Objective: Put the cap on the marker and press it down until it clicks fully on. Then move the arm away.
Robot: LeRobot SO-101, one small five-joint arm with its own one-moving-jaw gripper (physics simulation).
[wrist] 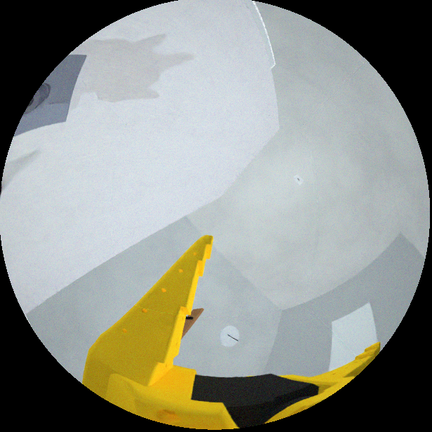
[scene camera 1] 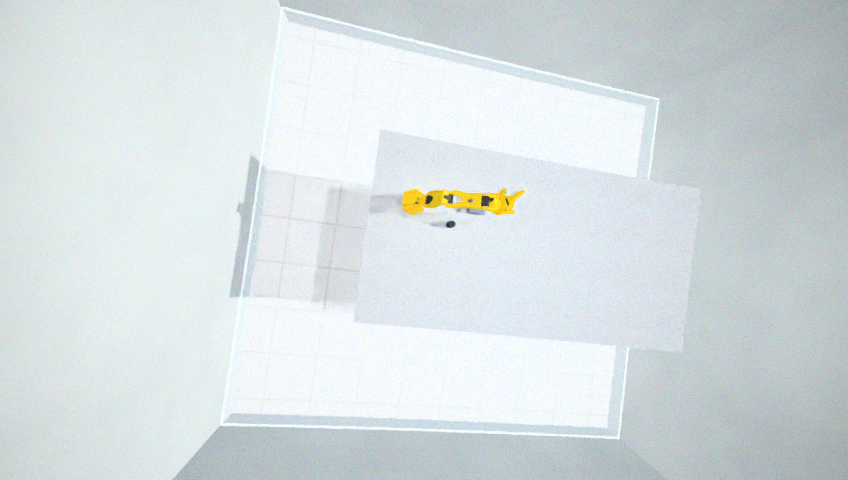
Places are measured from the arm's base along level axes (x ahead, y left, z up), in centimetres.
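Pixels of known places: hand, its tool point: (scene camera 1: 514,211); arm's base, origin of its link: (scene camera 1: 418,202).
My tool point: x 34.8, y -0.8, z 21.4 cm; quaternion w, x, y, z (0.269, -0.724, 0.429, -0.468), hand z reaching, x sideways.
Note:
For each thing: its top centre in the pictures, then the offset to it from my tool point. Level surfaces: height alone.
- small dark upright thing, centre of its top: (scene camera 1: 452,224) dz -16.3, dx -19.5, dy -6.7 cm
- grey-blue block, centre of its top: (scene camera 1: 478,205) dz -17.3, dx -8.8, dy +3.3 cm
- pale table, height of its surface: dz -21.4 cm
A small dark upright thing (scene camera 1: 450,224) stands on the table beside the arm; whether it is the marker or the cap is too small to tell. A grey-blue block (scene camera 1: 475,211) (wrist: 75,82) lies partly under the arm. In the wrist view a dark round thing (wrist: 41,96) shows on the block at the upper left edge, cut off by the view; I cannot tell whether it is the cap. My gripper (scene camera 1: 518,202) (wrist: 295,294) is wide open and empty, with a broad gap between its jaws. It is raised above the table, beyond the block.
The pale table (scene camera 1: 535,279) (wrist: 150,165) extends under and around the arm. The arm's yellow base (scene camera 1: 411,201) is near the table's left edge. A tiled floor with a low pale border surrounds the table. Grey walls and a white round disc (wrist: 229,336) show in the wrist view.

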